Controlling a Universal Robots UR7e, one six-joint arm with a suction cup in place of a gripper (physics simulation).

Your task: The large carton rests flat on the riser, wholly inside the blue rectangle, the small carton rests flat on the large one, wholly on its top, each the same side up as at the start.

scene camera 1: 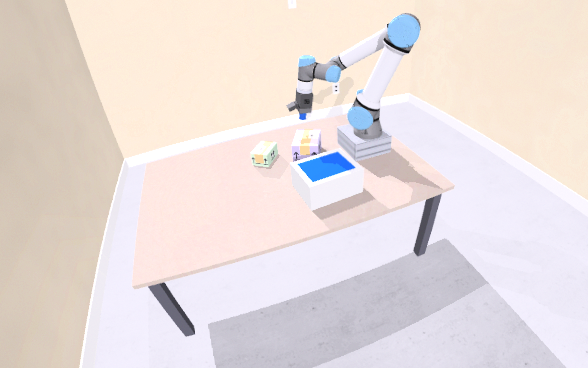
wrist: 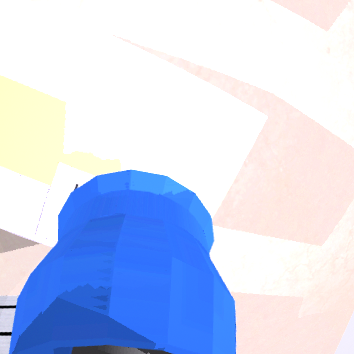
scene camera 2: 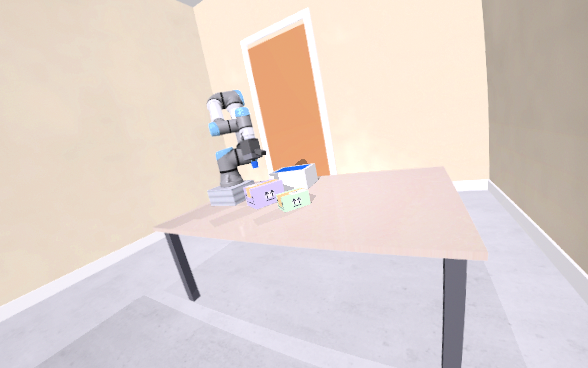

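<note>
The large lilac carton (scene camera 1: 298, 150) (scene camera 2: 265, 195) stands upright on the table beside the riser, with yellow tape across its top. In the wrist view, part of the large carton's tape (wrist: 30, 131) shows; its top is washed out. The small green carton (scene camera 1: 270, 156) (scene camera 2: 295, 202) stands upright on the table, apart from the large one. The white riser (scene camera 1: 337, 191) (scene camera 2: 302, 179) carries the blue rectangle (scene camera 1: 326, 167) (scene camera 2: 294, 169), with no carton on it. My gripper, a blue suction cup (scene camera 1: 302, 117) (scene camera 2: 255, 164) (wrist: 132, 200), is off and empty above the large carton.
The arm's grey layered base block (scene camera 1: 371, 148) (scene camera 2: 225, 196) stands on the table (scene camera 1: 210, 215) (scene camera 2: 380, 215) near the large carton and the riser. The arm reaches over from it. A wall is behind the table in scene camera 1.
</note>
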